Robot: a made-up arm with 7 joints.
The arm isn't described. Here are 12 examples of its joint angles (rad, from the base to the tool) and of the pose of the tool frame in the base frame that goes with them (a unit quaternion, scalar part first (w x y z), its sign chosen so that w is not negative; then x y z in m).
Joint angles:
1: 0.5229 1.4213 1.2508 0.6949 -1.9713 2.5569 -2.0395
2: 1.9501 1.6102 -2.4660 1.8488 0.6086 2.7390 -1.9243
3: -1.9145 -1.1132 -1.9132 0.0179 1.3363 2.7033 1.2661
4: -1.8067 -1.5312 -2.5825 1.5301 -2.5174 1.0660 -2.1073
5: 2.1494 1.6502 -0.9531 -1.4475 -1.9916 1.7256 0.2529
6: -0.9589 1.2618 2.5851 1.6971 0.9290 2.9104 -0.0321
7: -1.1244 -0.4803 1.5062 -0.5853 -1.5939 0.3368 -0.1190
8: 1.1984 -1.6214 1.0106 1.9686 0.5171 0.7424 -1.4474
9: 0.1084 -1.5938 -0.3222 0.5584 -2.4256 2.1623 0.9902
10: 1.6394 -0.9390 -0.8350 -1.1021 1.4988 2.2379 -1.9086
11: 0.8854 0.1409 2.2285 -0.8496 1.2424 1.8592 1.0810
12: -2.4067 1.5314 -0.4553 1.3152 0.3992 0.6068 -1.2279
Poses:
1: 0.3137 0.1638 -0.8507 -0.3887 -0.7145 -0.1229 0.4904
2: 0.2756 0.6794 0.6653 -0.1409 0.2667 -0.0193 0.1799
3: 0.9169 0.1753 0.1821 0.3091 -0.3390 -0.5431 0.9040
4: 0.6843 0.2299 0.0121 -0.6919 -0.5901 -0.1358 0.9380
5: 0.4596 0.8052 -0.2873 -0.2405 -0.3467 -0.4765 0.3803
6: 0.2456 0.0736 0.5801 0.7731 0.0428 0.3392 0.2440
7: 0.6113 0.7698 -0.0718 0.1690 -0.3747 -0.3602 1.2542
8: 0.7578 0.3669 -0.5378 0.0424 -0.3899 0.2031 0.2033
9: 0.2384 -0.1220 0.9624 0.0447 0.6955 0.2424 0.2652
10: 0.3305 0.0051 -0.1645 0.9294 -0.2670 0.3048 1.1159
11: 0.8209 0.0840 0.4065 0.3922 0.2752 -0.0619 1.2552
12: 0.6698 0.3264 -0.0386 -0.6659 0.0944 0.5594 1.0501
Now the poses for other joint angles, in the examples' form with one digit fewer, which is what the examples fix.
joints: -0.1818 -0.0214 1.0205 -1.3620 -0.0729 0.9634 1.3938
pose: 0.280 0.298 0.210 -0.888 -0.387 -0.468 0.869
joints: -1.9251 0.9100 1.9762 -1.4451 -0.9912 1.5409 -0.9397
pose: 0.828 -0.196 -0.505 0.145 -0.533 0.280 0.720
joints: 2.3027 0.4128 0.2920 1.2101 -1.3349 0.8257 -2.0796
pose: 0.843 -0.517 -0.037 0.144 -0.291 -0.048 1.295
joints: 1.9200 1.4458 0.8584 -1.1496 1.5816 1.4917 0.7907
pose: 0.315 0.793 0.413 0.318 0.564 -0.479 0.299
